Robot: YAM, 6 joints.
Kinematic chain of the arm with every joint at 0, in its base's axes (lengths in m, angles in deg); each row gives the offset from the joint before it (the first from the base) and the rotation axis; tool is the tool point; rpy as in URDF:
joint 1: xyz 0 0 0.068 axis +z
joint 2: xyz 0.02 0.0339 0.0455 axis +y
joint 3: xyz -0.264 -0.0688 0 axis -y
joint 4: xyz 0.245 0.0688 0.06 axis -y
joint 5: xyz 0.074 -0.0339 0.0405 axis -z
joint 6: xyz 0.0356 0 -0.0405 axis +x
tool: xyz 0 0 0 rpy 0 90 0
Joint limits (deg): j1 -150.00..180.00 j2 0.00..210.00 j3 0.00..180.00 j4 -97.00..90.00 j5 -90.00..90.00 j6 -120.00..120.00
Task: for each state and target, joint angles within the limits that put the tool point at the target. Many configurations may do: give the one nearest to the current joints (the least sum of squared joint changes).
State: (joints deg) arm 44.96 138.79 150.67 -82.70 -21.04 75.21
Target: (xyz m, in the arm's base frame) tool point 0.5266 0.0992 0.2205
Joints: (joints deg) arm 9.47 150.88 154.79 -69.37 -18.32 75.21
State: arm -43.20 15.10 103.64 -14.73 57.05 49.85
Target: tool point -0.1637 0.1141 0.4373
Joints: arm -43.71 0.00 78.71 -27.49 59.45 49.85
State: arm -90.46 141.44 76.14 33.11 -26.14 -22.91
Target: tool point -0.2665 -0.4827 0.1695
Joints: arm -120.33 138.67 98.72 36.15 -22.63 -22.91
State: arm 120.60 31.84 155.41 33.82 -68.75 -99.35
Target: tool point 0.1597 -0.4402 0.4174
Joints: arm 114.28 18.77 135.68 42.27 -84.08 -99.35
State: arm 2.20 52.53 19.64 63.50 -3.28 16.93
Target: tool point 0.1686 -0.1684 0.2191
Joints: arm -44.44 70.14 18.51 58.01 3.53 16.93
